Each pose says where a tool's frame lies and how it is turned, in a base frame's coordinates. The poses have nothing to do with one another.
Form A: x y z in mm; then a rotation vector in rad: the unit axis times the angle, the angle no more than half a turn.
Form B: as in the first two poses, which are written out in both.
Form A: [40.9, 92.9, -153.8, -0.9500, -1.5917, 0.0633]
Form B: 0.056, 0.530, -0.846, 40.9; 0.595, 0.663, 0.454, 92.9; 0.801, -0.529, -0.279, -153.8; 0, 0, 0, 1
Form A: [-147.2, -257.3, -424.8, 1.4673, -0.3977, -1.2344]
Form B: 0.396, 0.374, -0.839, -147.2; -0.793, -0.321, -0.517, -257.3; -0.463, 0.870, 0.170, -424.8; 0, 0, 0, 1
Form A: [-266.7, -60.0, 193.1, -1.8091, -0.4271, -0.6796]
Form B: 0.770, 0.591, 0.240, -266.7; -0.040, -0.332, 0.942, -60.0; 0.637, -0.735, -0.232, 193.1; 0, 0, 0, 1
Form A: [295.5, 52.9, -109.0, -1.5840, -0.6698, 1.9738]
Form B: -0.183, -0.088, -0.979, 295.5; 0.666, -0.744, -0.057, 52.9; -0.723, -0.663, 0.195, -109.0; 0, 0, 0, 1
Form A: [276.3, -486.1, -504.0, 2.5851, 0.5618, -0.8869]
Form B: 0.725, 0.471, -0.502, 276.3; 0.252, -0.860, -0.443, -486.1; -0.640, 0.195, -0.743, -504.0; 0, 0, 0, 1
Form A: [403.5, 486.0, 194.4, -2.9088, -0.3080, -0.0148]
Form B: 0.978, 0.208, -0.013, 403.5; 0.206, -0.955, 0.215, 486.0; 0.033, -0.213, -0.977, 194.4; 0, 0, 0, 1
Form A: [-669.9, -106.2, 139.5, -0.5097, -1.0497, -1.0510]
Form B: 0.106, 0.886, -0.451, -669.9; -0.452, 0.447, 0.772, -106.2; 0.886, 0.123, 0.448, 139.5; 0, 0, 0, 1
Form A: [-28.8, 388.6, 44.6, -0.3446, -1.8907, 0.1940]
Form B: -0.310, 0.142, -0.940, -28.8; 0.330, 0.943, 0.034, 388.6; 0.892, -0.300, -0.339, 44.6; 0, 0, 0, 1
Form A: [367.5, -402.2, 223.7, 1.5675, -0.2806, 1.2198]
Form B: 0.447, -0.707, 0.549, 367.5; 0.396, -0.394, -0.830, -402.2; 0.802, 0.588, 0.104, 223.7; 0, 0, 0, 1
